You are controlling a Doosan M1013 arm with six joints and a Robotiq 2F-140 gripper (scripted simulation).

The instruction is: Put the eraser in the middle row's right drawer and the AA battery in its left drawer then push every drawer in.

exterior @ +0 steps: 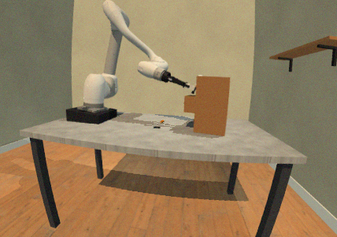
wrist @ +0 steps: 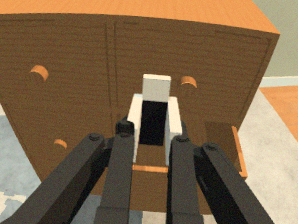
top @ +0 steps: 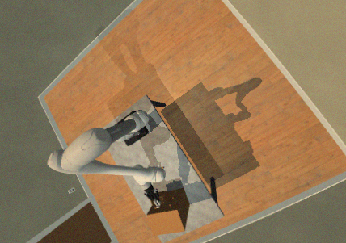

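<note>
Now: hand 3 cm short of the eraser. From my hand the other things lie so: orange AA battery: 20 cm behind, 5 cm to the left, 26 cm below.
</note>
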